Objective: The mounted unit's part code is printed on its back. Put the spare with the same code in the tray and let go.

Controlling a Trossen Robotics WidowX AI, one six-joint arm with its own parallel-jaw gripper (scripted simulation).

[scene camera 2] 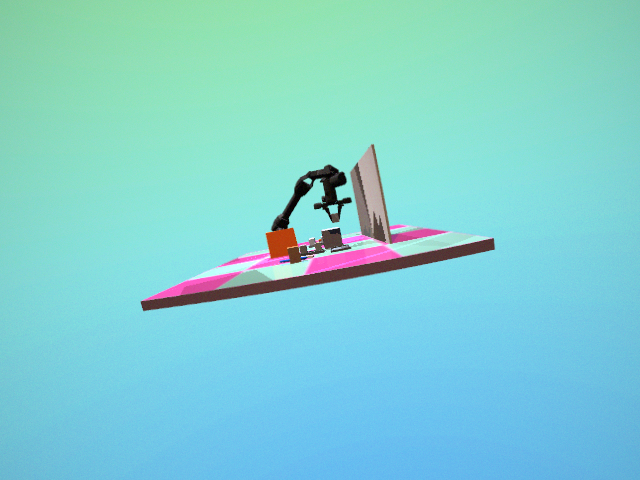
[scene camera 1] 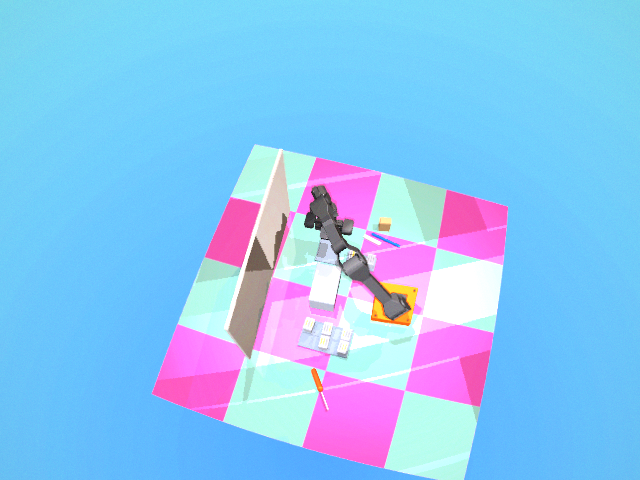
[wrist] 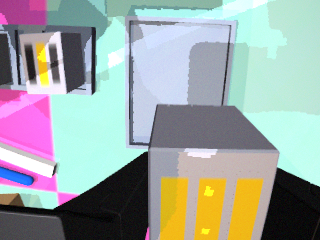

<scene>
same spot on brown wall panel: [scene camera 1: 242, 324] = [scene camera 2: 356, 195]
</scene>
